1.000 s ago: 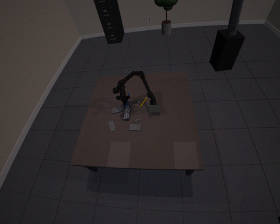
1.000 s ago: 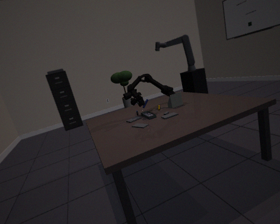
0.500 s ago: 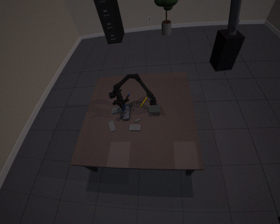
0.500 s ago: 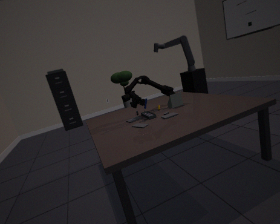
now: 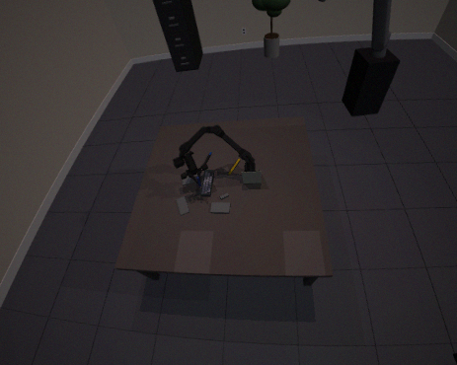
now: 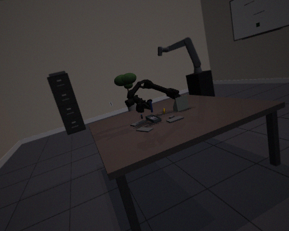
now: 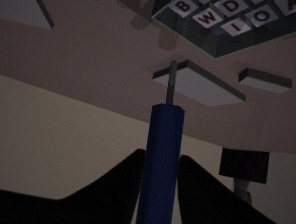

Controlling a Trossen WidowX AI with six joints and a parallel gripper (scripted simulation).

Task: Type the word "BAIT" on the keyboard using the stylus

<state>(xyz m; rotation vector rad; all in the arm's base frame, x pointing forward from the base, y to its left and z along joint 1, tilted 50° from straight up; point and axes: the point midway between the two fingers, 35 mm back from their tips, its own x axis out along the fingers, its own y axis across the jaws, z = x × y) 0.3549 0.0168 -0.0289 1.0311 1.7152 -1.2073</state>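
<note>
The eraser-like block is 15 cm behind my gripper tip, 11 cm below it and 5 cm to the left of it. Round my gripper tip: yellow pen: 23 cm behind, 19 cm to the right, 11 cm below; then blue stylus: 1 cm below.
</note>
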